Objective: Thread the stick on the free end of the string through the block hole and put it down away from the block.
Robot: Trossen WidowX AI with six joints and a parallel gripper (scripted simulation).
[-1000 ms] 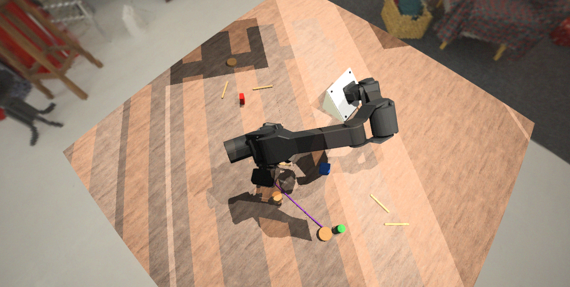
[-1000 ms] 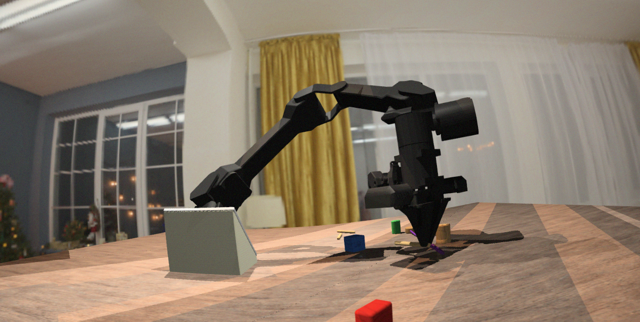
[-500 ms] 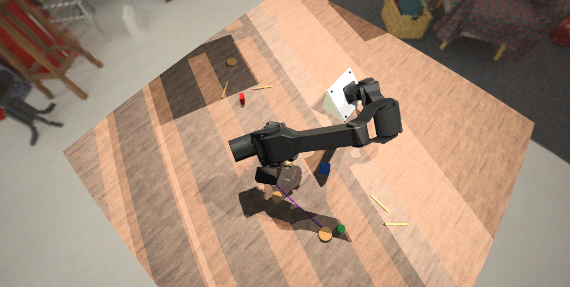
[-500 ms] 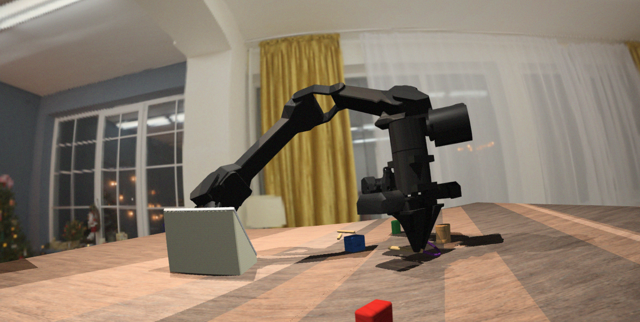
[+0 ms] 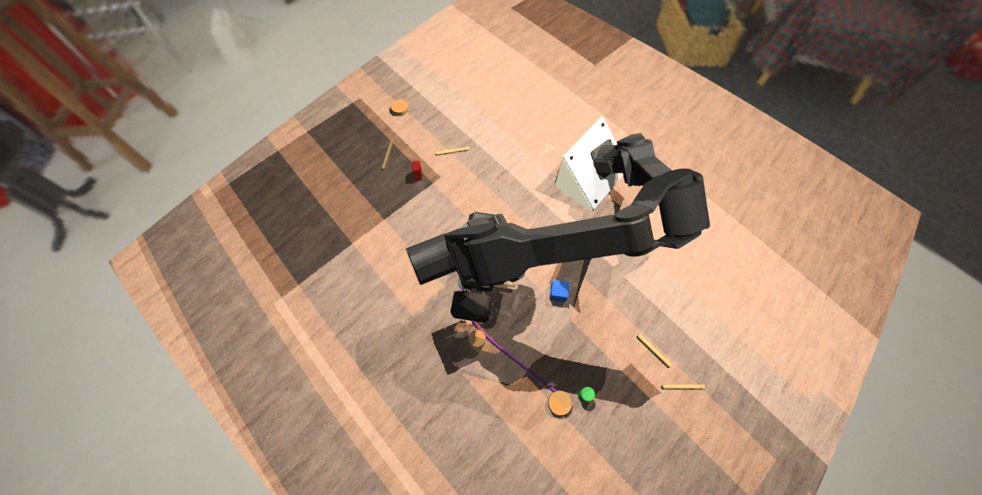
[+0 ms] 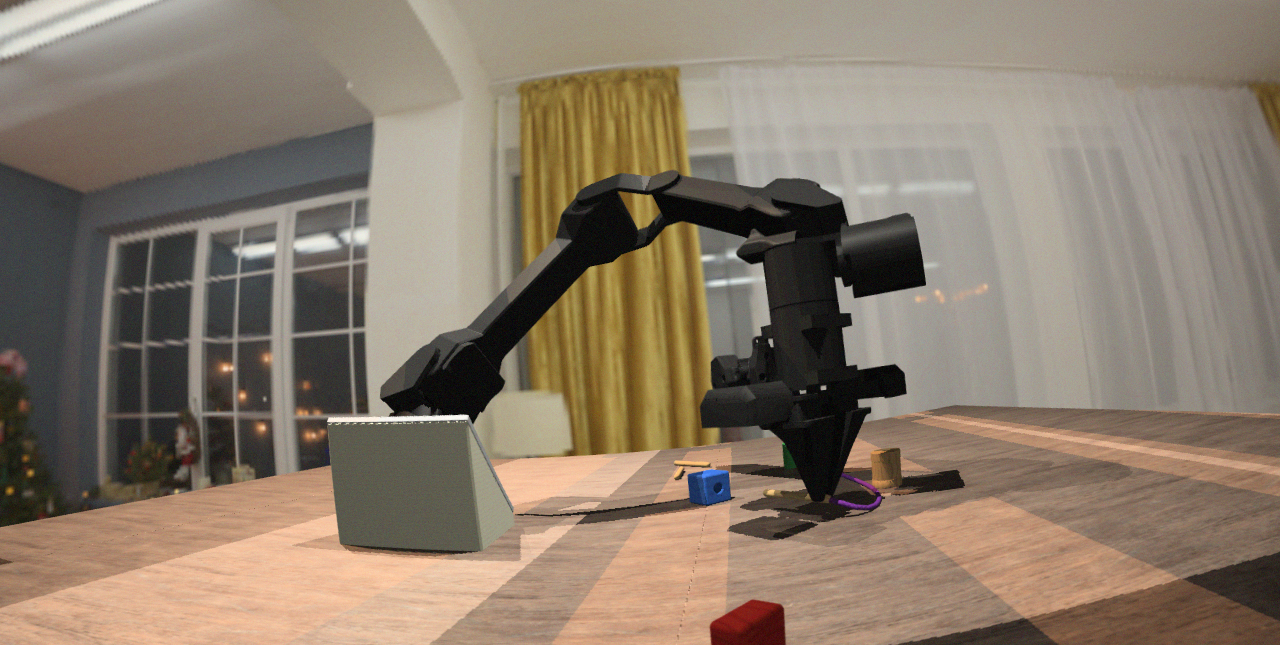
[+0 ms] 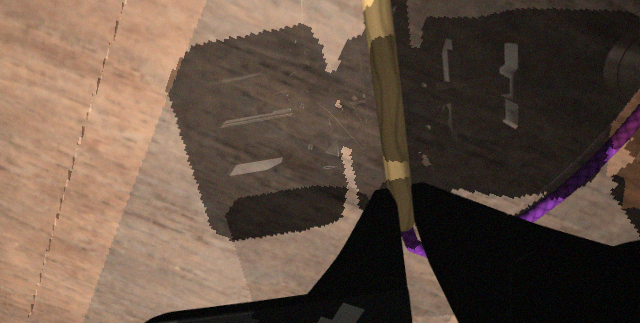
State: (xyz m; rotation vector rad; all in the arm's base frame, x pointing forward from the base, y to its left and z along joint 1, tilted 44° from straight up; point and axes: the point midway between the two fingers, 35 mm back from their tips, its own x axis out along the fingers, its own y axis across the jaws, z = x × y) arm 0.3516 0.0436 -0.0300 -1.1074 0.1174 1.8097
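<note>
Right now my gripper tip is 120 mm to the right of the blue block and 100 mm past it. Round my gripper tip: round wooden button (260 mm to the left, 40 mm ahead, 10 mm below); wooden cylinder (80 mm to the left, 80 mm ahead); thin wooden stick (10 mm to the left, 10 mm behind).
</note>
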